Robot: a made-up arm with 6 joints. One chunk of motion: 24 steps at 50 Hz.
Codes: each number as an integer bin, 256 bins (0 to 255) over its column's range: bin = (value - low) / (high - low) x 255, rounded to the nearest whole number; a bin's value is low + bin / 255 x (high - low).
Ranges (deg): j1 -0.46..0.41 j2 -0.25..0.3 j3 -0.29..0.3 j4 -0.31..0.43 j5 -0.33..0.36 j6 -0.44..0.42
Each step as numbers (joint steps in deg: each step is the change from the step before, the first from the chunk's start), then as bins.
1 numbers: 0.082 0.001 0.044 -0.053 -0.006 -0.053
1 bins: 159 116 144 89 120 115
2 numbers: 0.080 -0.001 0.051 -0.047 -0.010 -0.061
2 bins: 158 115 147 91 118 112
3 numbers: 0.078 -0.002 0.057 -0.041 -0.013 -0.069
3 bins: 158 115 150 93 117 110
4 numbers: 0.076 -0.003 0.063 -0.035 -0.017 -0.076
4 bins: 157 115 153 95 116 108
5 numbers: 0.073 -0.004 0.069 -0.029 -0.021 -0.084
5 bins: 156 114 155 97 114 106
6 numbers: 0.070 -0.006 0.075 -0.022 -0.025 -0.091
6 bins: 155 113 158 99 113 103
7 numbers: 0.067 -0.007 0.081 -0.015 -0.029 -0.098
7 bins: 154 113 160 102 111 101
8 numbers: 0.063 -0.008 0.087 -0.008 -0.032 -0.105
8 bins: 153 112 163 104 110 99
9 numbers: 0.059 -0.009 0.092 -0.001 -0.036 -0.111
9 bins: 152 112 165 106 109 98
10 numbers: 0.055 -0.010 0.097 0.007 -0.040 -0.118
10 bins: 151 111 167 109 107 95
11 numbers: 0.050 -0.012 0.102 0.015 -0.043 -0.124
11 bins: 149 110 169 112 106 94
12 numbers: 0.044 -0.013 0.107 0.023 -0.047 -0.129
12 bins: 148 110 172 115 105 92
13 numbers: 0.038 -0.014 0.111 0.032 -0.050 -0.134
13 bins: 146 109 173 118 103 91
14 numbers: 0.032 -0.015 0.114 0.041 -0.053 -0.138
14 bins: 144 109 175 121 102 90
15 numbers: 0.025 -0.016 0.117 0.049 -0.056 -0.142
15 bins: 142 108 176 124 101 88
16 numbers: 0.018 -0.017 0.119 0.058 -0.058 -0.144
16 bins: 140 108 177 127 101 88
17 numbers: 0.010 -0.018 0.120 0.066 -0.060 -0.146
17 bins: 138 108 177 130 100 87
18 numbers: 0.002 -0.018 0.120 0.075 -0.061 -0.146
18 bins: 135 108 177 133 99 87
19 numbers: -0.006 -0.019 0.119 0.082 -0.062 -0.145
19 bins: 133 107 177 135 99 87
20 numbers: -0.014 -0.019 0.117 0.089 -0.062 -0.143
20 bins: 131 107 176 137 99 88
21 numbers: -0.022 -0.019 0.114 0.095 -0.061 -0.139
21 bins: 128 107 175 140 99 89
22 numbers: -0.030 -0.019 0.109 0.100 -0.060 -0.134
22 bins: 126 107 172 141 100 91
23 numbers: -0.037 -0.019 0.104 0.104 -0.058 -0.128
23 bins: 124 107 170 143 101 93
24 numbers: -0.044 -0.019 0.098 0.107 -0.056 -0.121
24 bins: 122 107 168 144 101 95
